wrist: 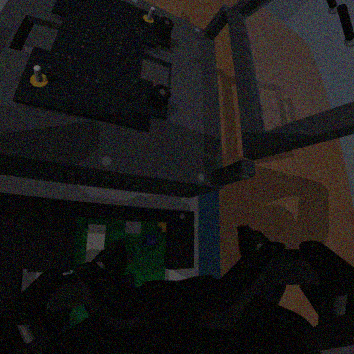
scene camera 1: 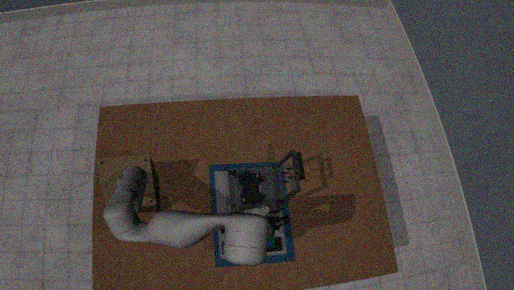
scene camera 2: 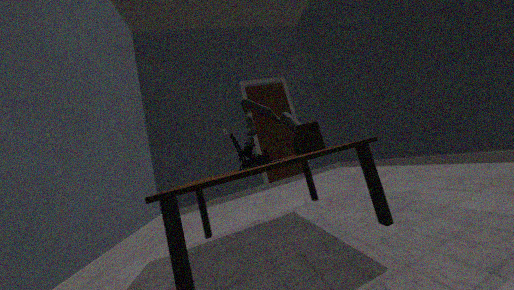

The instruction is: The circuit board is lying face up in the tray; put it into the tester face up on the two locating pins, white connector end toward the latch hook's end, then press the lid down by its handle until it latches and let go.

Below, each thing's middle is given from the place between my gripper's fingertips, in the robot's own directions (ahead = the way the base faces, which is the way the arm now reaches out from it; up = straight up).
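Labels:
Looking at the green circuit board (wrist: 145, 246), I find it 2 cm below my hand, 3 cm behind it and 4 cm to the right of it. The lid (scene camera 1: 287, 176) is 14 cm above my hand, 4 cm ahead of it and 14 cm to the left of it, whereas the tester plate (wrist: 93, 68) is 2 cm above my hand, 8 cm behind it and 13 cm to the left of it.

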